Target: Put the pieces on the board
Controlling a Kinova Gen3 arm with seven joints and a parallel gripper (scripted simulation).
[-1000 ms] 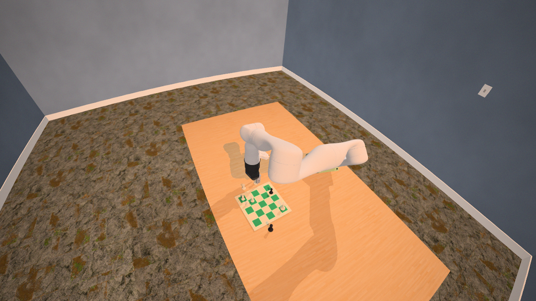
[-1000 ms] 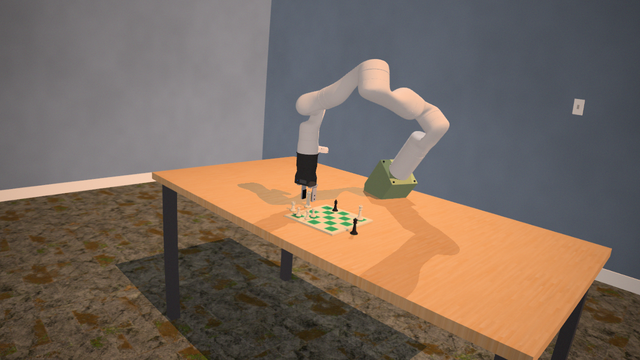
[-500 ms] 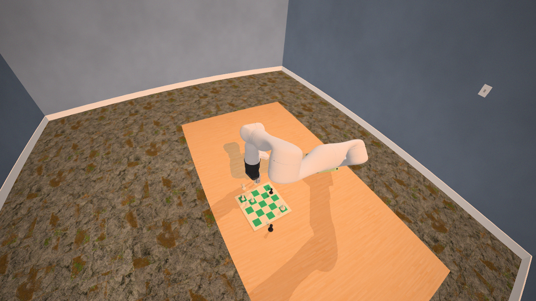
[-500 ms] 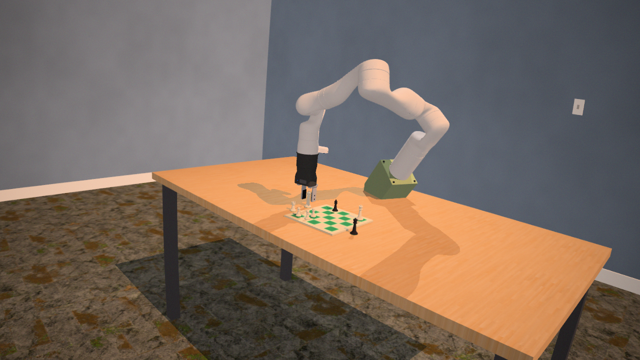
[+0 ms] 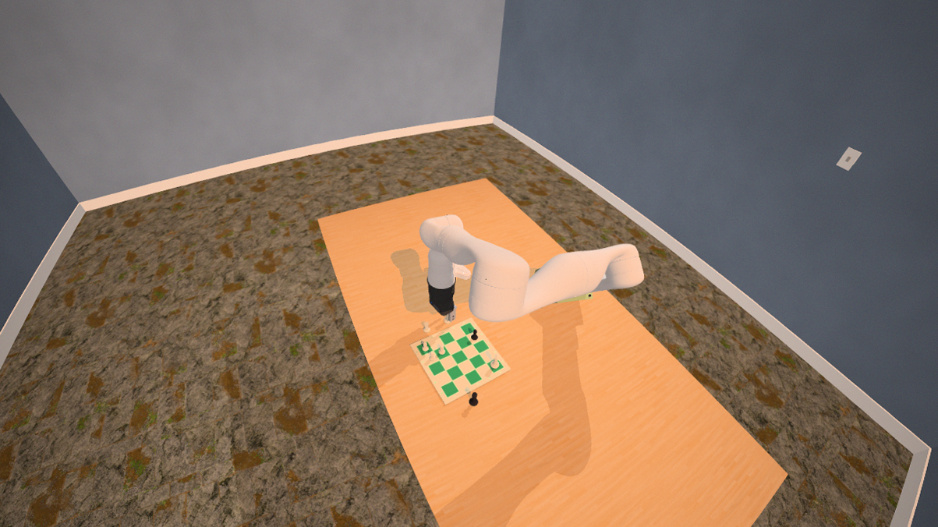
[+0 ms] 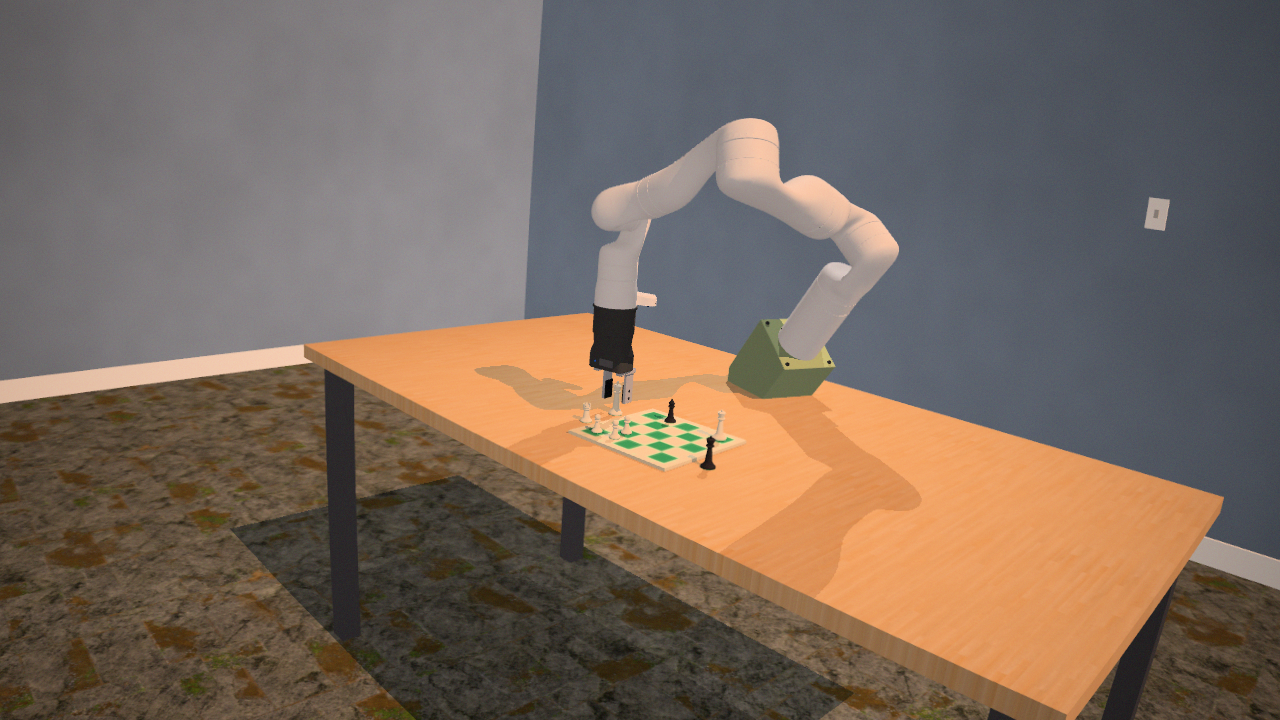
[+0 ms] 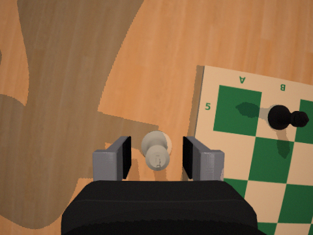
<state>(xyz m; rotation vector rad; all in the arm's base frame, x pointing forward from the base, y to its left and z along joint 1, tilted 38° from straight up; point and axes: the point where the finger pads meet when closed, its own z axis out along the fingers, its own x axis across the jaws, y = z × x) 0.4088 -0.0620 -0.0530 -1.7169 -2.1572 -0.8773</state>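
The chessboard lies 14 cm to the left of my hand, 4 cm below it and 2 cm ahead of it. Round my hand: white king 1 cm below; black bishop 9 cm to the left, 5 cm behind, 2 cm below; white rook 8 cm ahead, 3 cm below, 1 cm to the left.
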